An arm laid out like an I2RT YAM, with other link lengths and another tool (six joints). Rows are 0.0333 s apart.
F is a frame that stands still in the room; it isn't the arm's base.
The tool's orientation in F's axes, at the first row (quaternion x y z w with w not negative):
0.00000, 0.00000, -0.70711, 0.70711
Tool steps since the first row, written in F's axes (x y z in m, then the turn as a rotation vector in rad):
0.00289, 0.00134, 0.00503, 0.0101, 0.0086, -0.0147
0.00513, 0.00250, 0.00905, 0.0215, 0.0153, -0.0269
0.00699, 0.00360, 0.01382, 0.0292, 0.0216, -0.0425
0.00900, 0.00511, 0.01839, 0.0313, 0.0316, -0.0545
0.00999, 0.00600, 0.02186, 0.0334, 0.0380, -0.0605
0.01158, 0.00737, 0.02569, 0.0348, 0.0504, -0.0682
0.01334, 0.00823, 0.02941, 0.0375, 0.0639, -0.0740
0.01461, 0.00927, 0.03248, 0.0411, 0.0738, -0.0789
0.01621, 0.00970, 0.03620, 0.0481, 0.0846, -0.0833
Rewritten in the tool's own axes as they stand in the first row. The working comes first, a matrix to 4 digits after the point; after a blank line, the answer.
The tool's axes in the first row as the columns of a matrix, in F's axes (used below as rounded here):
0.0000, 1.0000, 0.0000
-1.0000, 0.0000, 0.0000
0.0000, 0.0000, 1.0000

-0.00134, 0.00289, 0.00503, -0.0086, 0.0101, -0.0147
-0.00250, 0.00513, 0.00905, -0.0153, 0.0215, -0.0269
-0.00360, 0.00699, 0.01382, -0.0216, 0.0292, -0.0425
-0.00511, 0.00900, 0.01839, -0.0316, 0.0313, -0.0545
-0.00600, 0.00999, 0.02186, -0.0380, 0.0334, -0.0605
-0.00737, 0.01158, 0.02569, -0.0504, 0.0348, -0.0682
-0.00823, 0.01334, 0.02941, -0.0639, 0.0375, -0.0740
-0.00927, 0.01461, 0.03248, -0.0738, 0.0411, -0.0789
-0.00970, 0.01621, 0.03620, -0.0846, 0.0481, -0.0833

